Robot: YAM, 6 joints.
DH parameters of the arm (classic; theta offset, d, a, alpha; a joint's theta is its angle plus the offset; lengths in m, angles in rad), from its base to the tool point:
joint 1: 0 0.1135 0.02 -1.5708
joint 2: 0 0 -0.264 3.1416
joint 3: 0.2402 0 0.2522 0
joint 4: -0.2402 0 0.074 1.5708
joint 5: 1.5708 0 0 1.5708
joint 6: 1.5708 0.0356 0 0
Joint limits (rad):
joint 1: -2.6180..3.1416
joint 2: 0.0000..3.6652
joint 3: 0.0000..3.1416
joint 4: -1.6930..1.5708
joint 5: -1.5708..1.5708
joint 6: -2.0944..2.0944
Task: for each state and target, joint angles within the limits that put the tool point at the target. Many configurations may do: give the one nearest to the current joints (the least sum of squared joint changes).
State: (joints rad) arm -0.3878 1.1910 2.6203 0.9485 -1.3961 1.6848
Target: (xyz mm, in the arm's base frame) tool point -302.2 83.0 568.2
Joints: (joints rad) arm -0.1545 1.0057 2.8047 1.2548 -1.5022 1.6848
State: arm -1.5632 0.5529 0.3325 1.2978 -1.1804 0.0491
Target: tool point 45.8 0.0 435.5
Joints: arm -0.8543 0.5407 0.7245 1.3076 -1.3262 0.0491
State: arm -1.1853 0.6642 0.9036 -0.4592 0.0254 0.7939
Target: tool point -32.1 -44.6 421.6
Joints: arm -1.9006 0.4182 1.0151 -0.4684 0.4638 0.7939
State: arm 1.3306 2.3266 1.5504 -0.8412 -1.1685 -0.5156
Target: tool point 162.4 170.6 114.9
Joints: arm 0.6753 1.9074 0.8958 -1.2084 -1.0941 -0.5156
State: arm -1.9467 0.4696 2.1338 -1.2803 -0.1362 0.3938
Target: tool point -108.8 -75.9 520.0
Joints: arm -2.5274 1.1034 1.8858 -1.1998 0.0189 0.3938
